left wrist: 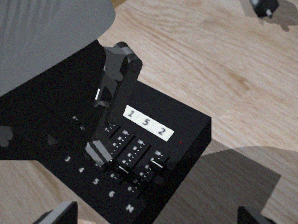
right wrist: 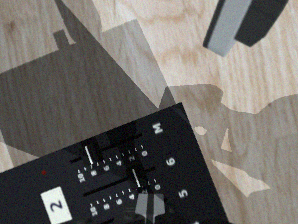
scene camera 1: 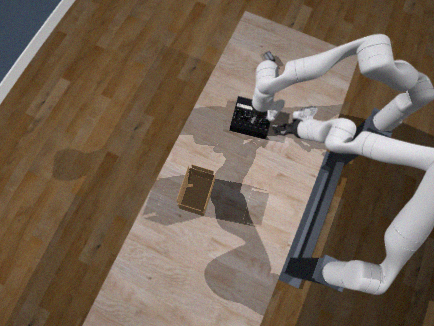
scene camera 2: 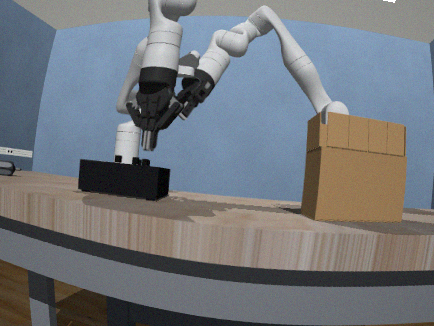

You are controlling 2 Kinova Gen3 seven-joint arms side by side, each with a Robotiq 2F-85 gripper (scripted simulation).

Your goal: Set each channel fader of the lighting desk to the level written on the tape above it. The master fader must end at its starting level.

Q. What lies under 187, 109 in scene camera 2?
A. My left gripper.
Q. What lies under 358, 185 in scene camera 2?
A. A cardboard box.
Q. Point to a cardboard box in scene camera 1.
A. At 195, 192
